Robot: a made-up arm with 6 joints. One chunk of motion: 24 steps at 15 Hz.
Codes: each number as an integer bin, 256 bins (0 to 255) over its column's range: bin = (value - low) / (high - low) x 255, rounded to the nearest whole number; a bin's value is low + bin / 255 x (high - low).
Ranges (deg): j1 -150.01..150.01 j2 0..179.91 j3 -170..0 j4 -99.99..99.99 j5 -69.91..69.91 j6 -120.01..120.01
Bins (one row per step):
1: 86 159 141 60 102 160
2: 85 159 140 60 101 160
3: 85 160 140 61 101 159
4: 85 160 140 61 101 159
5: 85 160 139 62 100 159
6: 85 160 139 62 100 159
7: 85 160 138 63 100 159
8: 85 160 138 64 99 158
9: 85 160 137 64 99 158
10: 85 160 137 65 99 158
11: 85 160 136 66 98 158
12: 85 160 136 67 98 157
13: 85 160 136 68 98 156
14: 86 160 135 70 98 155
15: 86 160 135 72 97 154
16: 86 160 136 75 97 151
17: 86 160 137 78 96 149
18: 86 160 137 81 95 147
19: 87 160 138 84 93 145
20: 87 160 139 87 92 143
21: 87 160 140 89 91 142
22: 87 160 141 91 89 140
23: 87 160 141 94 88 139
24: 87 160 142 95 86 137
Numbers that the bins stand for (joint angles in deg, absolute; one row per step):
1: -48.83 112.18 -76.00 -52.94 -13.98 30.59
2: -50.00 112.18 -76.67 -52.94 -14.53 30.59
3: -50.00 112.88 -76.67 -52.15 -14.53 29.65
4: -50.00 112.88 -76.67 -52.15 -14.53 29.65
5: -50.00 112.88 -77.33 -51.37 -15.08 29.65
6: -50.00 112.88 -77.33 -51.37 -15.08 29.65
7: -50.00 112.88 -78.00 -50.58 -15.08 29.65
8: -50.00 112.88 -78.00 -49.80 -15.63 28.71
9: -50.00 112.88 -78.67 -49.80 -15.63 28.71
10: -50.00 112.88 -78.67 -49.01 -15.63 28.71
11: -50.00 112.88 -79.33 -48.23 -16.18 28.71
12: -50.00 112.88 -79.33 -47.45 -16.18 27.77
13: -50.00 112.88 -79.33 -46.66 -16.18 26.83
14: -48.83 112.88 -80.00 -45.09 -16.18 25.88
15: -48.83 112.88 -80.00 -43.53 -16.72 24.94
16: -48.83 112.88 -79.33 -41.17 -16.72 22.12
17: -48.83 112.88 -78.67 -38.82 -17.27 20.24
18: -48.83 112.88 -78.67 -36.47 -17.82 18.35
19: -47.65 112.88 -78.00 -34.11 -18.92 16.47
20: -47.65 112.88 -77.33 -31.76 -19.47 14.59
21: -47.65 112.88 -76.67 -30.19 -20.01 13.65
22: -47.65 112.88 -76.00 -28.62 -21.11 11.77
23: -47.65 112.88 -76.00 -26.27 -21.66 10.82
24: -47.65 112.88 -75.33 -25.49 -22.76 8.94

